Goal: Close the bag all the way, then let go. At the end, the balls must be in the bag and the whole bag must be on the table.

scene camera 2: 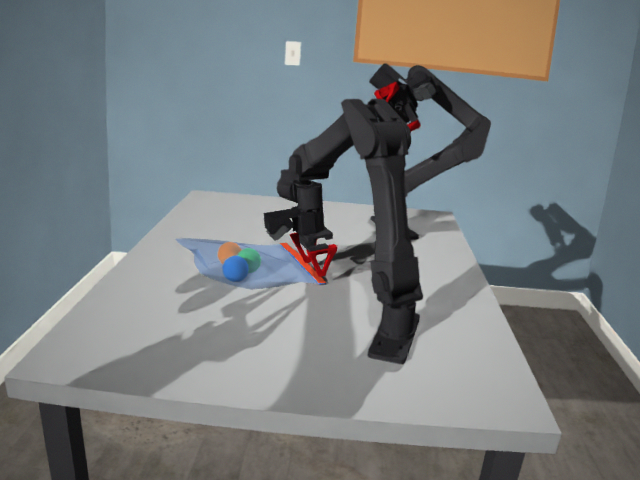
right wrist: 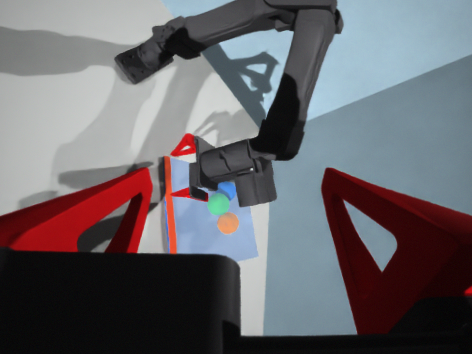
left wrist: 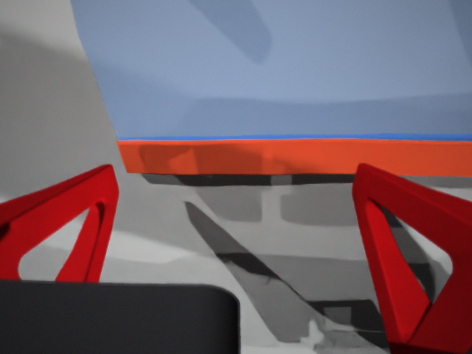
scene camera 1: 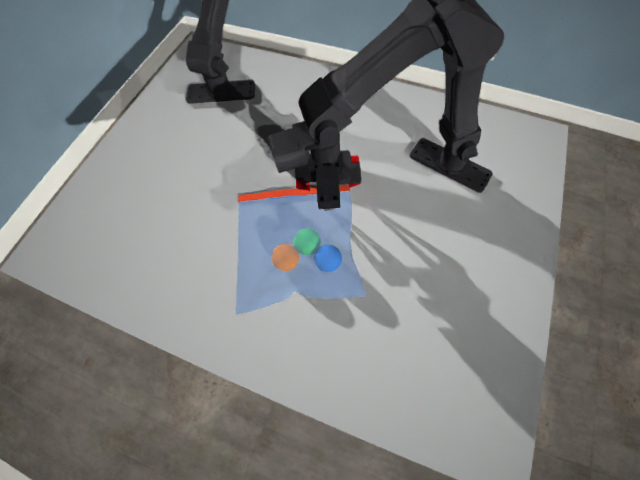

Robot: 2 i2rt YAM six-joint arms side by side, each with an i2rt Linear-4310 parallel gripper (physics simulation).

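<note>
The translucent blue bag (scene camera 1: 258, 227) (scene camera 2: 268, 273) (left wrist: 300, 65) (right wrist: 195, 235) lies on the table with an orange-red strip (scene camera 1: 266, 194) (scene camera 2: 302, 263) (left wrist: 225, 156) (right wrist: 169, 200) along one edge. A green ball (scene camera 1: 306, 241) (scene camera 2: 248, 260) (right wrist: 218, 204), an orange ball (scene camera 1: 285, 257) (scene camera 2: 229, 252) (right wrist: 228, 223) and a blue ball (scene camera 1: 328, 258) (scene camera 2: 235, 268) (right wrist: 226, 190) sit together at the bag's middle. My left gripper (scene camera 1: 328, 186) (scene camera 2: 316, 268) (left wrist: 235, 177) is open, pointing down beside the strip, with nothing between its fingers. My right gripper (scene camera 2: 397, 109) is open and empty, high above the table, away from the bag.
The grey-white table (scene camera 1: 129, 248) (scene camera 2: 206, 361) bears both arm bases. The left arm's base (scene camera 1: 450, 165) (scene camera 2: 392, 341) stands right of the bag in both scene views. The right arm's base (scene camera 1: 220, 91) stands at the upper left in scene camera 1. Blue walls stand behind.
</note>
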